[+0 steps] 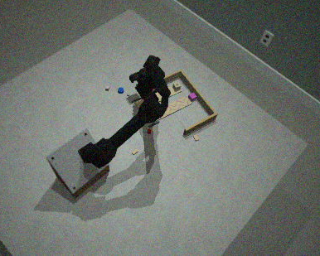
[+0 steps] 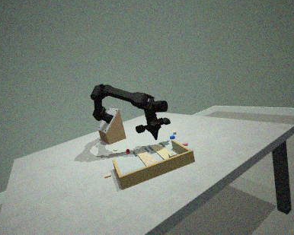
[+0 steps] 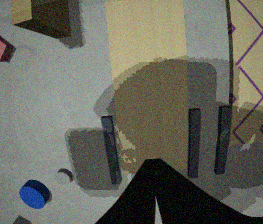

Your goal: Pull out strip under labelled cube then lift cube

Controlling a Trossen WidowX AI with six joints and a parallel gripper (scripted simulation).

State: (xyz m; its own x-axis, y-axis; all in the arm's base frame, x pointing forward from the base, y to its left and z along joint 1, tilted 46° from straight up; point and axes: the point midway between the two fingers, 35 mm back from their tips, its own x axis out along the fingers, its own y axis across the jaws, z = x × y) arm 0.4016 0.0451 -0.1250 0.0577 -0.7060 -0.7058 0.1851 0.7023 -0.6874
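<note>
My gripper tip is now 90 mm short of the tan strip, 20 mm to the left of it and 40 mm above it. From my gripper tip the other things lie so: pink piece 110 mm ahead, 100 mm to the left, 40 mm below; red ball 80 mm behind, 150 mm to the right, 40 mm below; blue cylinder 40 mm behind, 130 mm to the left, 40 mm below.
</note>
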